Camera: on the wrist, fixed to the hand. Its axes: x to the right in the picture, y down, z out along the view.
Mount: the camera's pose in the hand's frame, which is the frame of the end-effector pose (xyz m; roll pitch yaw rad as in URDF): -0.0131 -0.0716 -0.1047 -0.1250 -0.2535 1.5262
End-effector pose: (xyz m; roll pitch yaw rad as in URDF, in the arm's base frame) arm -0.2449 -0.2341 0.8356 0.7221 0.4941 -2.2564
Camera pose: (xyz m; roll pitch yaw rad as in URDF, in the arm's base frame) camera -0.1878 -0.1888 0.7310 0.6610 -0.7866 -1.3409
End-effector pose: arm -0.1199 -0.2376 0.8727 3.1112 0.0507 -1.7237
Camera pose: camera -0.0448 -0.2412 0.9757 2.9632 0.2251 3.0214
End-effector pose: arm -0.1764 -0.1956 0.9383 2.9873 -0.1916 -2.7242
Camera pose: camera -0.1133 -0.2626 1.0266 -3.0813 0.0893 2.0497
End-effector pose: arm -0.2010 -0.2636 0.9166 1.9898 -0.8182 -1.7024
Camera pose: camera -0.0783 -0.2876 0.8914 -2.2497 -0.6012 2.2947
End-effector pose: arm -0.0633 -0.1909 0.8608 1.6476 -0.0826 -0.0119
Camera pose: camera -0.0698 -0.0809 0.7966 3.1338 -1.2386 -1.6901
